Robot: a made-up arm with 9 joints. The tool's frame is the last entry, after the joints.
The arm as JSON. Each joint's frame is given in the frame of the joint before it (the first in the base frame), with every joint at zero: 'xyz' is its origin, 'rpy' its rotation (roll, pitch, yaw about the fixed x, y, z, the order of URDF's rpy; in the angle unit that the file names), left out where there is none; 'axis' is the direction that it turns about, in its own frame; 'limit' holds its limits. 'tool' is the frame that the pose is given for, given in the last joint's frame.
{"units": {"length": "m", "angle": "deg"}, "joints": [
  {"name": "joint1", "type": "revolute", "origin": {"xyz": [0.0, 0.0, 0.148]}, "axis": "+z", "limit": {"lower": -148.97, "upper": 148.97}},
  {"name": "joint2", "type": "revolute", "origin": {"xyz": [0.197, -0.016, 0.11]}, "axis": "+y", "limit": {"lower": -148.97, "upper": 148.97}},
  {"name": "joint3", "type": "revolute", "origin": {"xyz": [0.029, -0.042, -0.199]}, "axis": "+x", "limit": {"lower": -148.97, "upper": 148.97}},
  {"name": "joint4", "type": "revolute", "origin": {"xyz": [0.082, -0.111, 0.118]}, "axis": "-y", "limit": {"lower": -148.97, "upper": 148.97}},
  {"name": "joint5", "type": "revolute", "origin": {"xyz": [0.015, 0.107, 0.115]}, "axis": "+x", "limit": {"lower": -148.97, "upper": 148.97}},
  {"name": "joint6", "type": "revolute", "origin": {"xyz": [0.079, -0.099, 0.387]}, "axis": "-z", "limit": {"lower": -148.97, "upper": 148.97}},
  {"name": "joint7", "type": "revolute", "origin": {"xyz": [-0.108, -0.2, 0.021]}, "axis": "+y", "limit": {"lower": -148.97, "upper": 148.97}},
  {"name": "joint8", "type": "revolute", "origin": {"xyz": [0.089, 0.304, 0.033]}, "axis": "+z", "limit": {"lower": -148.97, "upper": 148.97}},
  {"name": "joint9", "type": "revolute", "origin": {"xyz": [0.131, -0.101, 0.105]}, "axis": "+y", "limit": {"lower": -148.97, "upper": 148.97}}
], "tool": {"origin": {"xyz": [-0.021, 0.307, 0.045]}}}
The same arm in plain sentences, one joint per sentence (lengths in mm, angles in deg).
The arm has nine revolute joints in a row. What follows holds with every joint at zero, and every direction is one of the base frame's. The first joint lies 148.0 mm along +z from the base frame's origin and turns about +z, from -148.97 to 148.97 deg. The second joint lies 197.0 mm along +x and 16.0 mm along -y and 110.0 mm along +z from the first joint and turns about +y, from -148.97 to 148.97 deg. The third joint lies 29.0 mm along +x and 42.0 mm along -y and 199.0 mm along -z from the second joint and turns about +x, from -148.97 to 148.97 deg. The fourth joint lies 82.0 mm along +x and 111.0 mm along -y and 118.0 mm along +z from the third joint and turns about -y, from -148.97 to 148.97 deg. The fifth joint lies 15.0 mm along +x and 107.0 mm along +y and 115.0 mm along +z from the fourth joint and turns about +x, from -148.97 to 148.97 deg. The sixth joint lies 79.0 mm along +x and 99.0 mm along -y and 387.0 mm along +z from the fifth joint and turns about -z, from -148.97 to 148.97 deg. The seventh joint lies 108.0 mm along -x and 200.0 mm along -y and 21.0 mm along +z from the sixth joint and turns about +y, from -148.97 to 148.97 deg. The eighth joint lies 89.0 mm along +x and 304.0 mm along +y and 33.0 mm along +z from the seventh joint and turns about +z, from -148.97 to 148.97 deg. The ninth joint lies 131.0 mm along +x and 101.0 mm along -y and 105.0 mm along +z from the eighth joint and turns about +y, from -148.97 to 148.97 deg. The tool frame, which is the frame that the pose is given for, lies 21.0 mm along -x and 307.0 mm along +y and 45.0 mm along +z from the ninth joint; its axes are parallel to the base frame's.
